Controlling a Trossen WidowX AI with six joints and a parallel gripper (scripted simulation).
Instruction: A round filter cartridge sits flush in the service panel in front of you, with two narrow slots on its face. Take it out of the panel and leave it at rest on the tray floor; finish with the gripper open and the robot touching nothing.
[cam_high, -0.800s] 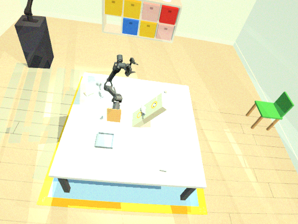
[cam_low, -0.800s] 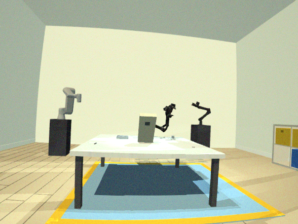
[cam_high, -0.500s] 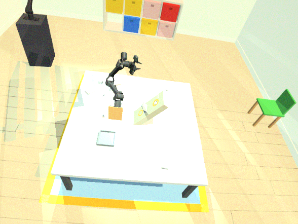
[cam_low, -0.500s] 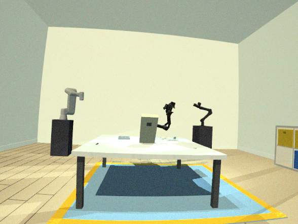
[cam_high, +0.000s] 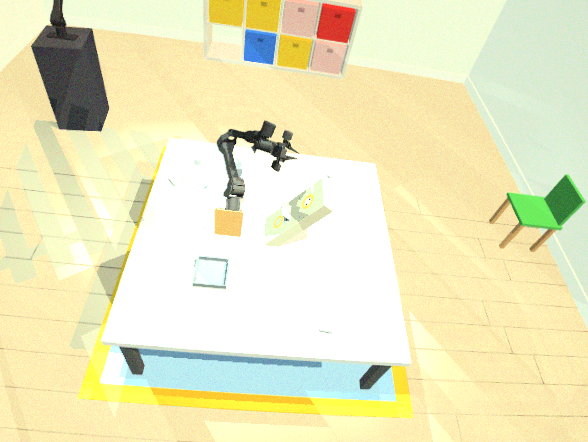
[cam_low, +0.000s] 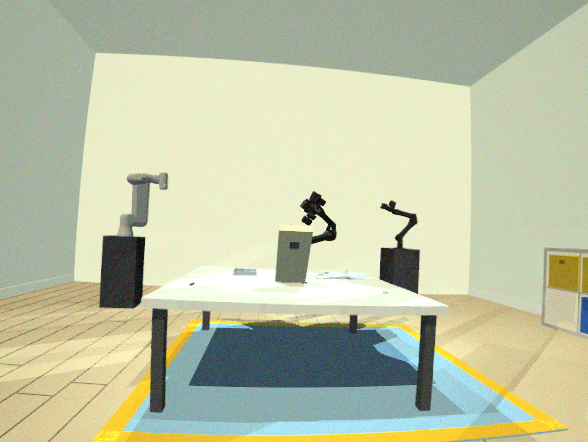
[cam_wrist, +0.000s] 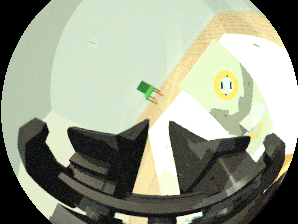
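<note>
The filter cartridge lies 16 cm below my gripper tip, 14 cm to the right of it and 7 cm ahead of it. The rest, counted from my gripper tip: shallow square tray 40 cm below, 39 cm behind, 38 cm to the right; then service panel 24 cm below, 14 cm to the right, 2 cm ahead.
</note>
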